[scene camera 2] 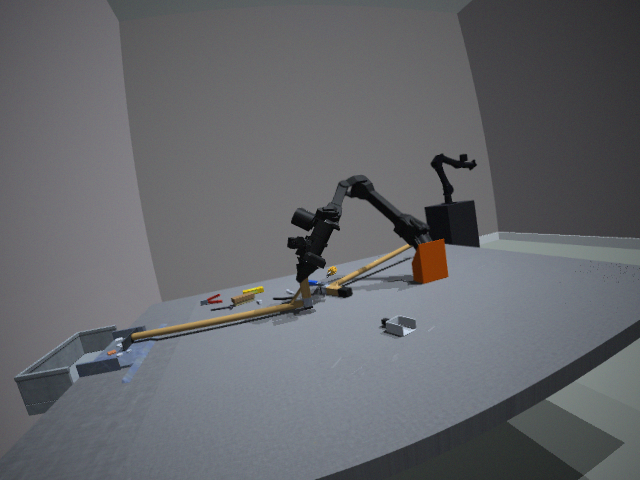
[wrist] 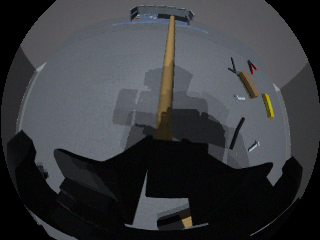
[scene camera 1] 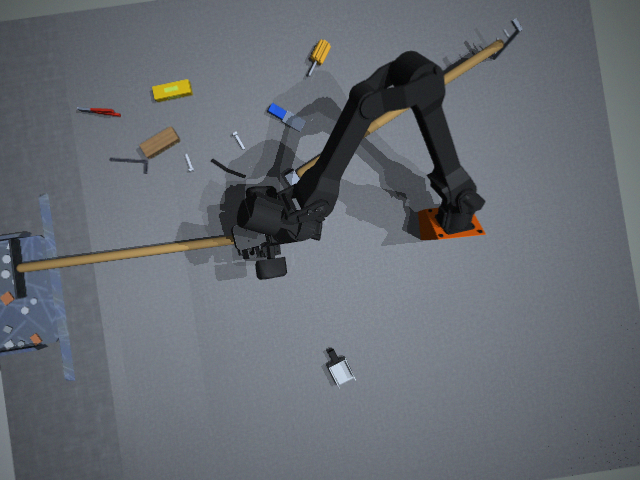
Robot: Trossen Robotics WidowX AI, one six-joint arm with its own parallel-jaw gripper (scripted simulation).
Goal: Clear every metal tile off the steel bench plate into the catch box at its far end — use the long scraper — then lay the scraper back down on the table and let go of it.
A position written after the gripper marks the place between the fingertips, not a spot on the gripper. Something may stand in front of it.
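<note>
The gripper (scene camera 1: pixel 248 236) appears in the scene with a wooden block (scene camera 1: pixel 168 138) and a long scraper (scene camera 2: pixel 304 289). Other views show the gripper (scene camera 2: pixel 298 281) too, and the wrist camera has both the gripper (wrist: pixel 166 141) and the scraper (wrist: pixel 175 169).
</note>
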